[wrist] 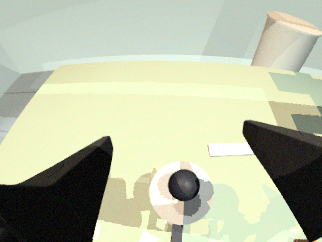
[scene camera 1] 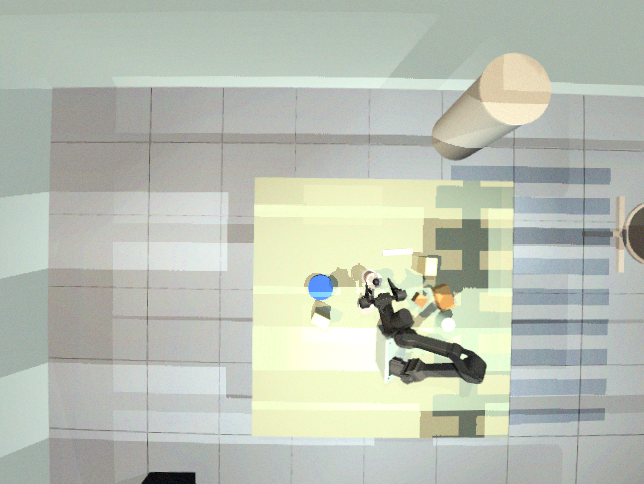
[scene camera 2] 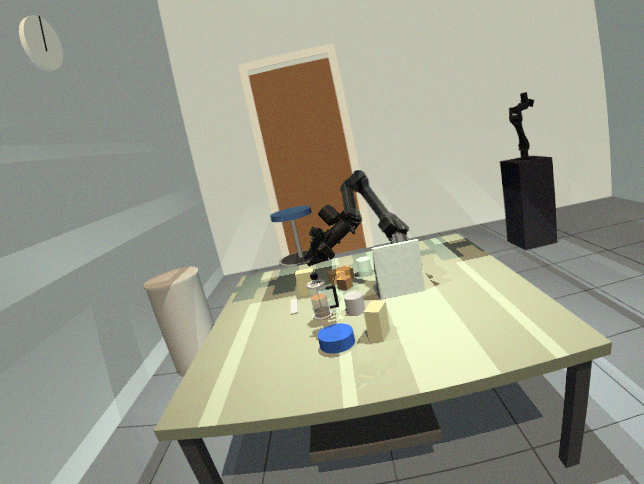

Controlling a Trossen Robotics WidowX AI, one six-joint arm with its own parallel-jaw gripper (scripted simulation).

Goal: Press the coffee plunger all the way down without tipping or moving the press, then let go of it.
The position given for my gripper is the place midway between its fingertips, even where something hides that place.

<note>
My gripper [scene camera 2: 305, 262] is open and holds nothing. Also in view: a coffee press [scene camera 2: 318, 296] and a blue round tin [scene camera 2: 336, 338].
My gripper is seen too in the wrist view [wrist: 179, 134] and in scene camera 1 [scene camera 1: 377, 279].
</note>
